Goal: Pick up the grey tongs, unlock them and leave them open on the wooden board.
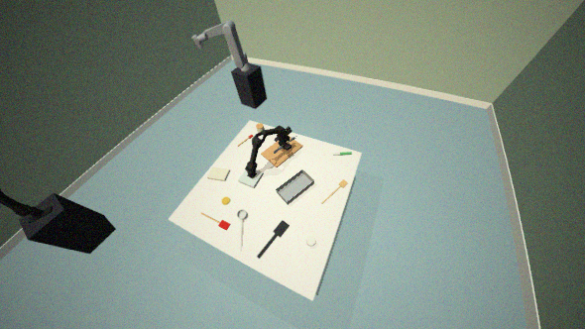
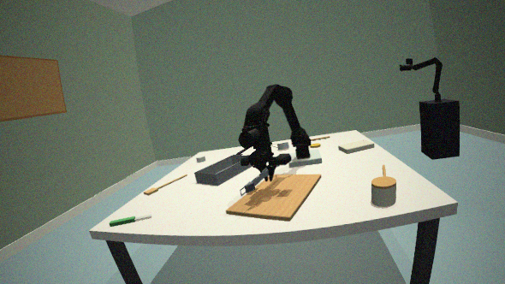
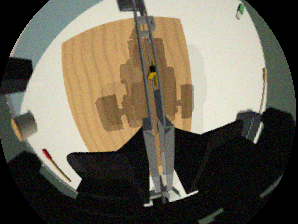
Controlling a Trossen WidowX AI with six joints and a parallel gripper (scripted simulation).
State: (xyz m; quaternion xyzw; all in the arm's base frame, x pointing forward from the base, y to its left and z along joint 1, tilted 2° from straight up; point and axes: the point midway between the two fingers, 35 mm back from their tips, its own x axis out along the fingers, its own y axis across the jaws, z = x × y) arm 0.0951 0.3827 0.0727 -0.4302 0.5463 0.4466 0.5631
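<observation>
My gripper tip is 3 cm past the wooden board, 1 cm to the right of it and 5 cm above it. From my gripper tip the other things lie so: cream block 39 cm behind, 53 cm to the right, 4 cm below; roasting tin 31 cm ahead, 29 cm to the right, 3 cm below; lidded canister 40 cm behind, 13 cm to the left, 2 cm below.
</observation>
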